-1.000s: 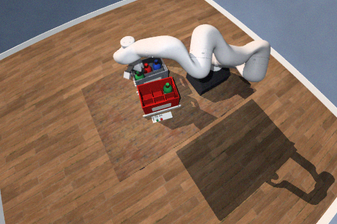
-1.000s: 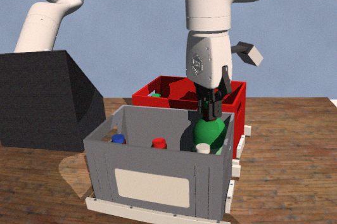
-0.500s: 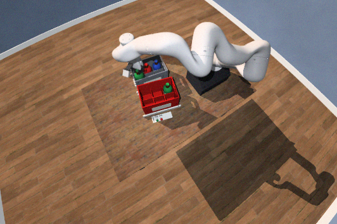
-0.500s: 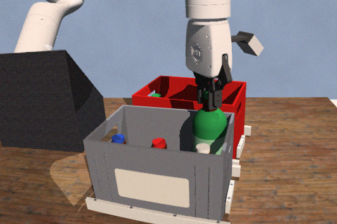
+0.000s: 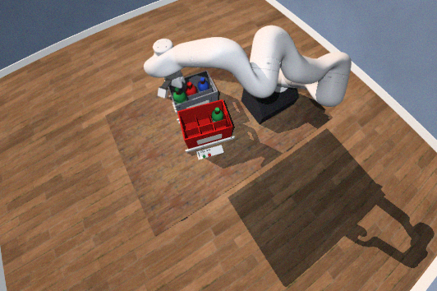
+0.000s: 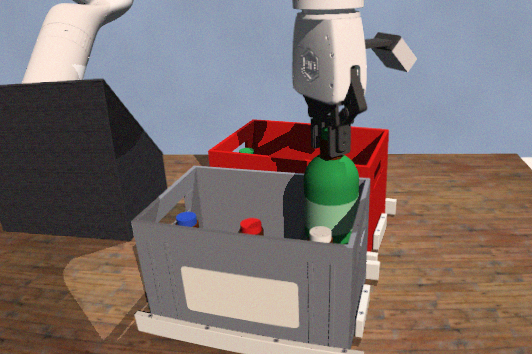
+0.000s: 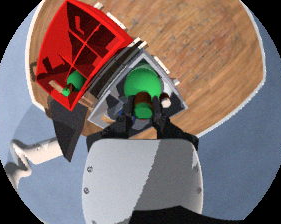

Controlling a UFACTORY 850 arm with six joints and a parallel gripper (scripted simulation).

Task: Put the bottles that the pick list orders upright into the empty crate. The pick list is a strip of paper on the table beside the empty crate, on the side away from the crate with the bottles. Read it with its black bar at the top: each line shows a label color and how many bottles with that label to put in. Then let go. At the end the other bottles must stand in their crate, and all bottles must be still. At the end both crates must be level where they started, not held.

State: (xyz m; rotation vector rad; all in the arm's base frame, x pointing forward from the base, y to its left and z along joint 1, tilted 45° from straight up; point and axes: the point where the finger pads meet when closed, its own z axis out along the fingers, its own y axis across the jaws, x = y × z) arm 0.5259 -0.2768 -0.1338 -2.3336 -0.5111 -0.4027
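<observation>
My hand is 70 mm above the green-capped bottle. Round my hand: grey crate: 170 mm below, 100 mm behind, 20 mm to the right; red-capped bottle: 170 mm below, 110 mm behind, 60 mm to the right; white-capped bottle: 170 mm below, 90 mm to the right, 20 mm behind.
</observation>
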